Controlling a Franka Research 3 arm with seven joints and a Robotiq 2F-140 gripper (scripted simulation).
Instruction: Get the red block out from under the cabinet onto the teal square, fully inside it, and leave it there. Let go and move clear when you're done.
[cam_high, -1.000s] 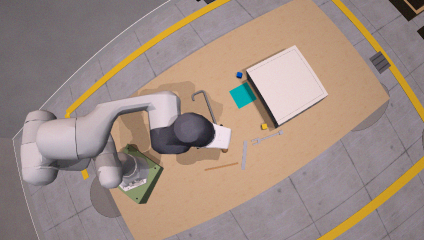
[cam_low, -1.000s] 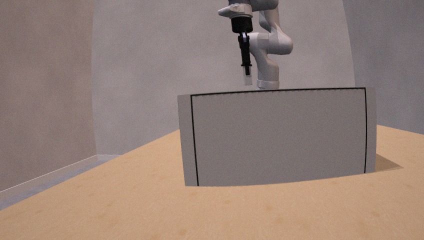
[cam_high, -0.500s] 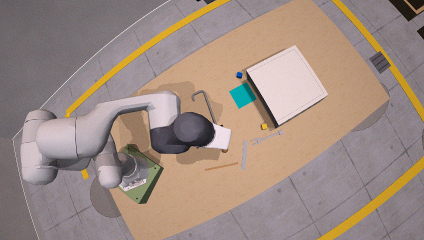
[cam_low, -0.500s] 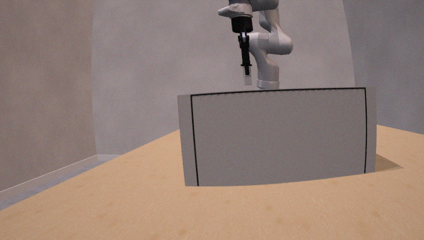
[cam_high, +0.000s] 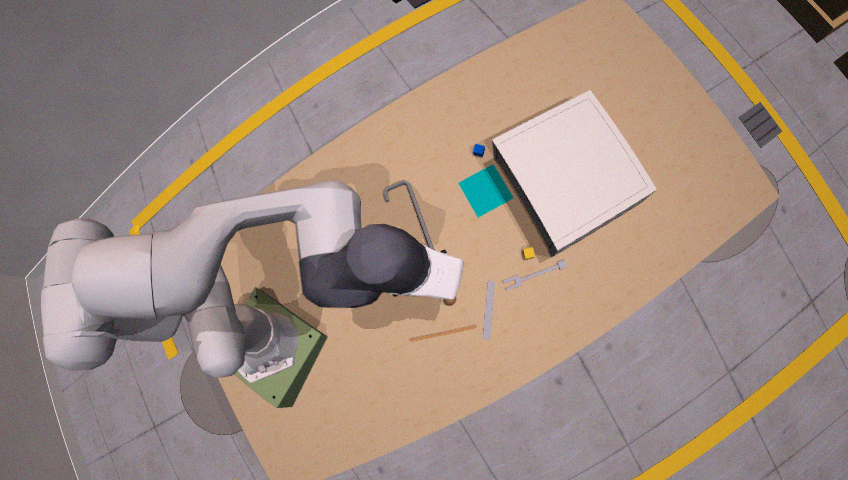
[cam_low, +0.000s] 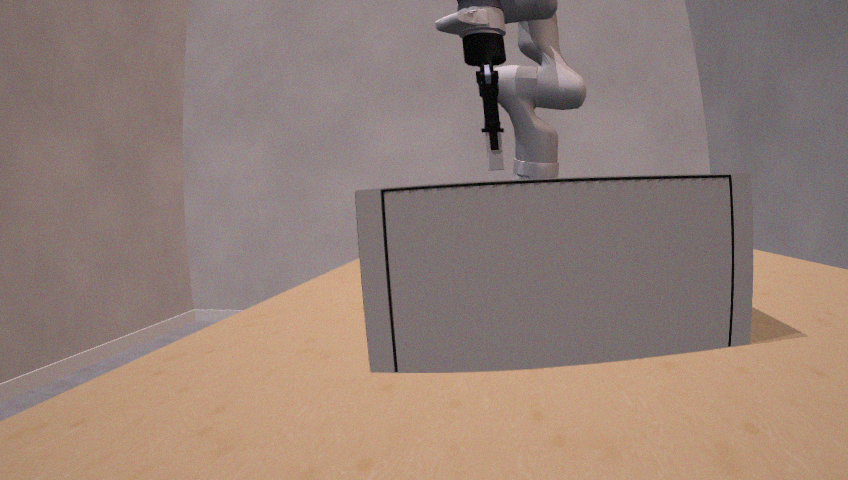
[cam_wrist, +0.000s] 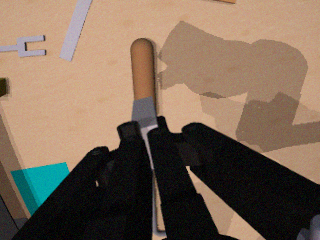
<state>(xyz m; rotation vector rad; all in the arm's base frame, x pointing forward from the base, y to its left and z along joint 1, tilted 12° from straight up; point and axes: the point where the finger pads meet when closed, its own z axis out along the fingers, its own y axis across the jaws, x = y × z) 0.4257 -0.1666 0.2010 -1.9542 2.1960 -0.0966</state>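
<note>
Now: hand 19 cm above the hook tool and 13 cm to the right of it. Also, from my hand: yellow block: 22 cm ahead, 19 cm below, 7 cm to the right; then grey bar: 20 cm below, 12 cm to the right, 5 cm ahead; then thin wooden stick: 20 cm below, 10 cm to the right, 8 cm behind.
</note>
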